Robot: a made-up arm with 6 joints. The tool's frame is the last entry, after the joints. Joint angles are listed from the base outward. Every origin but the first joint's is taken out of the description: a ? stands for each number. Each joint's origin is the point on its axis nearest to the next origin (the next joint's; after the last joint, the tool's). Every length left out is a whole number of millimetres.
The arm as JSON. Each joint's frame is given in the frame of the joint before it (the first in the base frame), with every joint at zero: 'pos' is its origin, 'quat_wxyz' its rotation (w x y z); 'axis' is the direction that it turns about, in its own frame. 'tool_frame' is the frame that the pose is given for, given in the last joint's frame.
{
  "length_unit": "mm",
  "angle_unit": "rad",
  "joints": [
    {
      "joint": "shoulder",
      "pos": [
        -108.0,
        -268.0,
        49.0
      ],
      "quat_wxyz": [
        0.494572,
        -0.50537,
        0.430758,
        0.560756
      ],
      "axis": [
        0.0,
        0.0,
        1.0
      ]
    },
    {
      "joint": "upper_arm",
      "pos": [
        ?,
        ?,
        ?
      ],
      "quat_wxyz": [
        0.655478,
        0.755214,
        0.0,
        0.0
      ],
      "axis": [
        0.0,
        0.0,
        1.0
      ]
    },
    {
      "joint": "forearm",
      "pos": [
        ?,
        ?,
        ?
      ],
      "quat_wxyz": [
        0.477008,
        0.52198,
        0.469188,
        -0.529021
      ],
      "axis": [
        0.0,
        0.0,
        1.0
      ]
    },
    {
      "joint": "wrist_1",
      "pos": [
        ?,
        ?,
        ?
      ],
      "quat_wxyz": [
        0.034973,
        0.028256,
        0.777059,
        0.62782
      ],
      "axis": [
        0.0,
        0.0,
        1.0
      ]
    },
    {
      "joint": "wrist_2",
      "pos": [
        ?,
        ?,
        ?
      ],
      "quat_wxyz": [
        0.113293,
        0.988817,
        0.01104,
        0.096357
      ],
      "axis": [
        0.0,
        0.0,
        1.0
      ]
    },
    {
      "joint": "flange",
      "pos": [
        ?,
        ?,
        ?
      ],
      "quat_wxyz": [
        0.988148,
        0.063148,
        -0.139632,
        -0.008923
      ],
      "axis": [
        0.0,
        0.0,
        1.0
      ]
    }
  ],
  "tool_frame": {
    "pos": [
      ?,
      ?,
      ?
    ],
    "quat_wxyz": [
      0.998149,
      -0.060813,
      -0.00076,
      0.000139
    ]
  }
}
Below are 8 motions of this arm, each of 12 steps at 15 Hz.
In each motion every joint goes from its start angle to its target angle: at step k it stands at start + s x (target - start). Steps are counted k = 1, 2, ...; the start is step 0. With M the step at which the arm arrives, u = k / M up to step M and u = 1 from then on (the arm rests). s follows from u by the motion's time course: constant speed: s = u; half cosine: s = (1 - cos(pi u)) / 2; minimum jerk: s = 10 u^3 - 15 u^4 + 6 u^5.
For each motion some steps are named. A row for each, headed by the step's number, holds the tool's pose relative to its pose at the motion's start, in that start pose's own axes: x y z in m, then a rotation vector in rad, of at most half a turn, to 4 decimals.
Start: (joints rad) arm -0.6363 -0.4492 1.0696 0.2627 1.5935 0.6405
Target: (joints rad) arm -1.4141 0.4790 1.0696 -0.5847 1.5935 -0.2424
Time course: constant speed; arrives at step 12
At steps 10, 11, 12:
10: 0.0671 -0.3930 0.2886 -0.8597 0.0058 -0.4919
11: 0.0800 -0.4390 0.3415 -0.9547 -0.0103 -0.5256
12: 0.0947 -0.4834 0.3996 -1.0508 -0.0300 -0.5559

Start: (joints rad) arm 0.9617 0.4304 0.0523 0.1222 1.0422 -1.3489
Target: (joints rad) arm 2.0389 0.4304 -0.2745 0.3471 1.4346 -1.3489
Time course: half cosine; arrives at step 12
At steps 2, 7, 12:
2: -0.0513 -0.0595 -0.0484 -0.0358 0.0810 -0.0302
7: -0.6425 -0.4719 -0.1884 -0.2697 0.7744 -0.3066
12: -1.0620 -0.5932 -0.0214 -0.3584 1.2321 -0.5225

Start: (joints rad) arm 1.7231 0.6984 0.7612 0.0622 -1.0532 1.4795
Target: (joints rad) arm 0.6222 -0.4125 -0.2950 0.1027 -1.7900 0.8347
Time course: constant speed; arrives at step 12
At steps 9, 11, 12:
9: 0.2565 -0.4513 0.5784 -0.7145 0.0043 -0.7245
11: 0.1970 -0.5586 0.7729 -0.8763 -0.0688 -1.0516
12: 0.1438 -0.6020 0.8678 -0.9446 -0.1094 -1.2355

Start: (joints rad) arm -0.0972 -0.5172 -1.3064 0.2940 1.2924 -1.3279
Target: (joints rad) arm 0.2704 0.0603 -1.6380 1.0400 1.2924 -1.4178
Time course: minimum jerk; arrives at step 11
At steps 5, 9, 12:
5: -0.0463 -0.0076 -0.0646 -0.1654 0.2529 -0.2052
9: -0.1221 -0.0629 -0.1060 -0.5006 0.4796 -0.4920
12: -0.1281 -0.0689 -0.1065 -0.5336 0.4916 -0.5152

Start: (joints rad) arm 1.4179 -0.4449 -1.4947 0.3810 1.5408 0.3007
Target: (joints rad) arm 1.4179 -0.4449 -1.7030 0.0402 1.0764 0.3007
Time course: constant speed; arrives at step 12
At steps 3, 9, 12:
3: 0.0075 0.0236 -0.0163 0.0228 0.0291 -0.0443
9: 0.0248 0.0764 -0.0478 0.0627 0.0864 -0.1278
12: 0.0345 0.1056 -0.0625 0.0803 0.1141 -0.1672

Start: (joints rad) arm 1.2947 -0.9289 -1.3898 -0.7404 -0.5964 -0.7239
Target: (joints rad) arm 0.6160 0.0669 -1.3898 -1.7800 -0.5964 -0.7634
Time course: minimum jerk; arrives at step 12
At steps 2, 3, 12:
2: -0.0179 0.0286 0.0054 0.0443 0.0026 0.0642
3: -0.0541 0.0788 0.0200 0.1299 0.0031 0.1871
12: -0.4548 0.1822 0.2625 1.1494 -0.5615 1.7833

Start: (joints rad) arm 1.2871 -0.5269 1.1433 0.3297 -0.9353 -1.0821
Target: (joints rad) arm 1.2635 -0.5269 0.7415 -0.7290 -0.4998 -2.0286
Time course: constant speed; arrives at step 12
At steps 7, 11, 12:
7: -0.1100 -0.2347 -0.0126 -0.0567 0.0642 0.3026
11: -0.1187 -0.4268 0.0004 -0.1659 0.1166 0.4686
12: -0.1126 -0.4778 0.0081 -0.2006 0.1292 0.5087

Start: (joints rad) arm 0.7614 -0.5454 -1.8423 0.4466 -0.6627 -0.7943
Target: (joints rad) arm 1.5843 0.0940 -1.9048 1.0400 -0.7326 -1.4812
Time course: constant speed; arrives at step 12
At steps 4, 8, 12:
4: 0.1138 -0.0239 0.0245 -0.1642 -0.2848 -0.3440
8: 0.2137 -0.0487 0.0726 -0.2343 -0.6171 -0.6667
12: 0.2907 -0.0683 0.1384 -0.2015 -0.9815 -0.9412

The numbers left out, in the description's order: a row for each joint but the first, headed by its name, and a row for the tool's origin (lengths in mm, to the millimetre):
upper_arm: -29.0 -399.0 0.0
forearm: 109.0 -367.0 0.0
wrist_1: 22.0 686.0 0.0
wrist_2: 216.0 80.0 0.0
flange: 116.0 68.0 0.0
tool: -74.0 5.0 0.0

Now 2 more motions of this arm.
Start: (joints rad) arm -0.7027 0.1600 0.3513 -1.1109 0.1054 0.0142
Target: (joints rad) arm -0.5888 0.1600 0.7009 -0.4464 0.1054 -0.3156
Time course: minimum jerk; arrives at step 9
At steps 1, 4, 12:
1: 0.0001 -0.0031 -0.0006 -0.0031 0.0011 -0.0107
4: 0.0010 -0.1053 -0.0140 -0.1004 0.0219 -0.3710
12: -0.0115 -0.2586 -0.0058 -0.2226 -0.0099 -0.9424

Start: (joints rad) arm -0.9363 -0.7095 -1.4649 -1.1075 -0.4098 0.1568
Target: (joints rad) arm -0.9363 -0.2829 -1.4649 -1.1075 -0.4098 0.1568
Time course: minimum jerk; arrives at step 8
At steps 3, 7, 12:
3: 0.0388 0.0208 -0.0094 0.0379 -0.0215 0.1090
7: 0.1267 0.0939 -0.0256 0.1355 -0.0768 0.3898
12: 0.1285 0.0959 -0.0258 0.1377 -0.0780 0.3962

